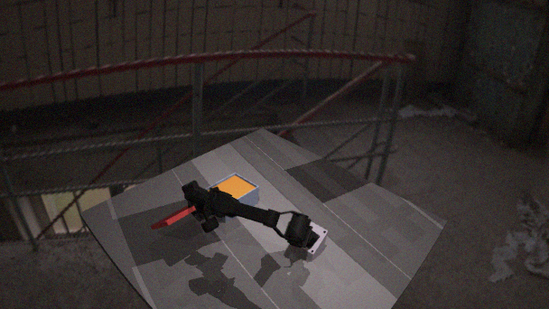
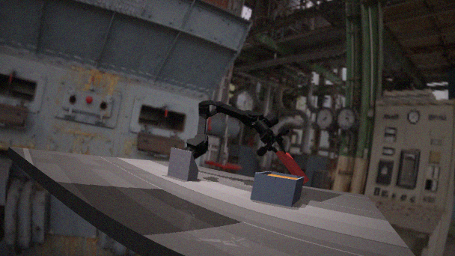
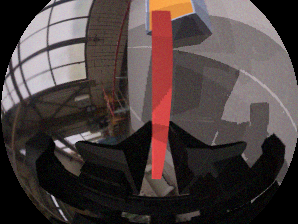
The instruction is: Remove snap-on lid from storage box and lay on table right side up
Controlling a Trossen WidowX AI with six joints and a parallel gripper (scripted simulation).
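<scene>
Right now my gripper tip is 60 mm short of the red lid, 50 mm above it and 10 mm to the right of it. Round my gripper tip: storage box: 280 mm to the right, 120 mm below, 90 mm ahead.
</scene>
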